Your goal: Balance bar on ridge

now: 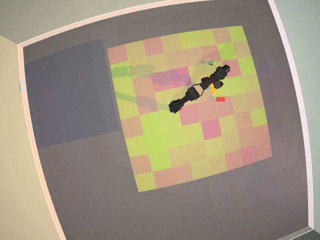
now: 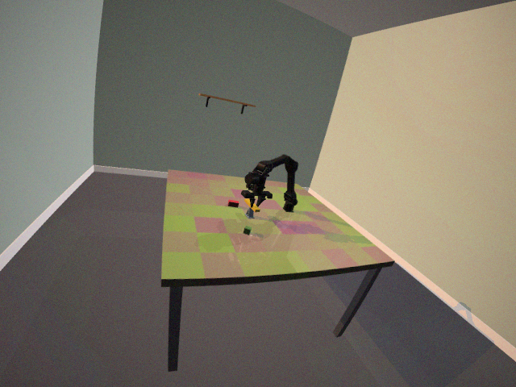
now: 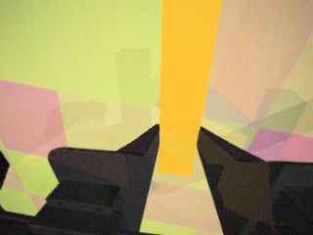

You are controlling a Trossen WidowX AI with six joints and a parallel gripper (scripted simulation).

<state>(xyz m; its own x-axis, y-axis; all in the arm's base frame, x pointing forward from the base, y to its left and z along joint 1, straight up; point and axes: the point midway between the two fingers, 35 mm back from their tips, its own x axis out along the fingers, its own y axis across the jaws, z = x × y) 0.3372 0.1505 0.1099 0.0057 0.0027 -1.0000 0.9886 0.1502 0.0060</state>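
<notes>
The orange bar is 30 mm to the right of my gripper tip. The rest, counted from my gripper tip: red block: 80 mm ahead, 160 mm to the right, 60 mm below; then green cube: 80 mm ahead, 170 mm to the left, 60 mm below.
</notes>
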